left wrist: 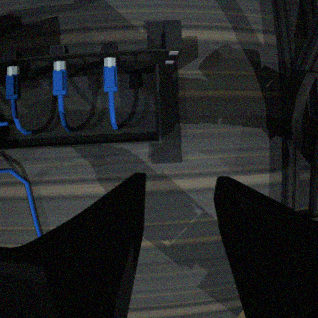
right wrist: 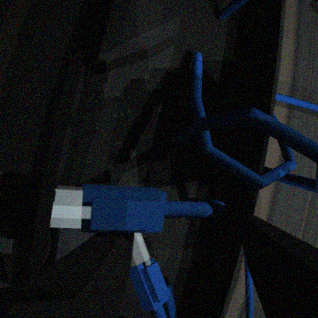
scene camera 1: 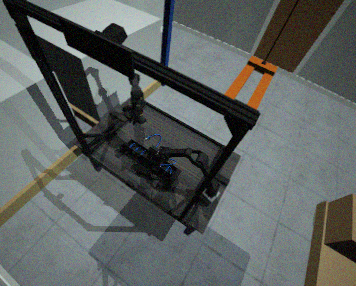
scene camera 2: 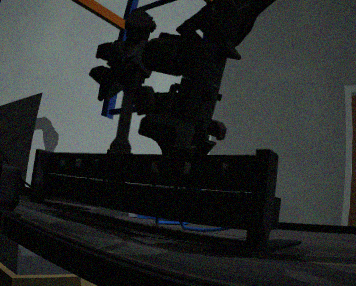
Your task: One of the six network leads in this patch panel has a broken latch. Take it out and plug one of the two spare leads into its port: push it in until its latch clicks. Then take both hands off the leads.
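Frame: origin at the left arm's base, x right, y ahead, z up, level; centimetres.
Where they show: left gripper, fingertip midpoint: [left wrist: 180, 185] [scene camera 1: 132, 123] [scene camera 2: 102, 99]; right gripper, fingertip midpoint: [right wrist: 188, 224]; right arm's base at its link origin: [scene camera 1: 210, 192].
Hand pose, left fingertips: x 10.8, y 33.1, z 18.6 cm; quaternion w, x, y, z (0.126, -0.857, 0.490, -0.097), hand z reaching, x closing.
Each offset is from my left fingertips to the top centre of the thing. "pt": to the spot under its first point. Level surfaces: height alone.
The black patch panel {dx -5.4, dy +21.9, dz -14.6 cm} [scene camera 1: 132, 153] [scene camera 2: 148, 181] [left wrist: 167, 94] stands on the dark wooden table {dz -25.5 cm} [scene camera 1: 194, 142]. Three blue leads {dx +5.1, dy +8.6, dz -16.0 cm} [left wrist: 110, 79] {dx +2.0, dy +12.9, dz -16.0 cm} [left wrist: 60, 82] {dx -1.1, dy +17.3, dz -16.0 cm} [left wrist: 12, 86] sit in its ports in the left wrist view. My left gripper [left wrist: 180, 185] [scene camera 1: 138, 120] is open and empty, above the table off the panel's end. My right gripper [right wrist: 188, 224] [scene camera 1: 154, 151] is open, low at the panel. A blue plug with a pale tip {pt dx -8.4, dy +26.9, dz -16.1 cm} [right wrist: 107, 208] lies just in front of its fingers, its tip bare. A second blue plug {pt dx -14.0, dy +28.7, dz -21.0 cm} [right wrist: 148, 281] lies under it.
A loose blue lead {pt dx -17.9, dy -2.6, dz -25.0 cm} [scene camera 1: 155, 138] curls on the table beside the panel, and looped blue cable {dx -7.5, dy +20.4, dz -19.0 cm} [scene camera 1: 168, 165] [right wrist: 252, 151] [scene camera 2: 194, 227] lies near the right gripper. A black frame [scene camera 1: 194, 93] spans the table. Another blue cable {pt dx -15.1, dy +10.8, dz -24.9 cm} [left wrist: 29, 199] runs along the table at left.
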